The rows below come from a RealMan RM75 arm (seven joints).
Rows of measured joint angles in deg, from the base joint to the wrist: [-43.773, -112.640, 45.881, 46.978, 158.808, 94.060, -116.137]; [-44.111, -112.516, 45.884, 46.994, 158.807, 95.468, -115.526]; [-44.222, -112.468, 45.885, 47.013, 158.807, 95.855, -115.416]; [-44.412, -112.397, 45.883, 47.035, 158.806, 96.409, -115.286]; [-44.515, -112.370, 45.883, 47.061, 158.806, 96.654, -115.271]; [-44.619, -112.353, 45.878, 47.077, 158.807, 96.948, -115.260]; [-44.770, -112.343, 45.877, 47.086, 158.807, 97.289, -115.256]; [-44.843, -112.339, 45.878, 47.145, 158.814, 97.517, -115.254]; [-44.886, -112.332, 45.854, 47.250, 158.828, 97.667, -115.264]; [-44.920, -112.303, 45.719, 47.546, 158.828, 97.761, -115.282]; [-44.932, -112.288, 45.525, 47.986, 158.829, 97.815, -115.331]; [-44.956, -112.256, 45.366, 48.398, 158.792, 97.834, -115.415]
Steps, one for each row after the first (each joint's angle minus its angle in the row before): [-0.338, 0.124, 0.003, 0.016, -0.001, 1.408, 0.611]; [-0.111, 0.048, 0.001, 0.019, 0.000, 0.387, 0.110]; [-0.190, 0.071, -0.002, 0.022, -0.001, 0.554, 0.130]; [-0.103, 0.027, 0.000, 0.026, 0.000, 0.245, 0.015]; [-0.104, 0.017, -0.005, 0.016, 0.001, 0.294, 0.011]; [-0.151, 0.010, -0.001, 0.009, 0.000, 0.341, 0.004]; [-0.073, 0.004, 0.001, 0.059, 0.007, 0.228, 0.002]; [-0.043, 0.007, -0.024, 0.105, 0.014, 0.150, -0.010]; [-0.034, 0.029, -0.135, 0.296, 0.000, 0.094, -0.018]; [-0.012, 0.015, -0.194, 0.440, 0.001, 0.054, -0.049]; [-0.024, 0.032, -0.159, 0.412, -0.037, 0.019, -0.084]
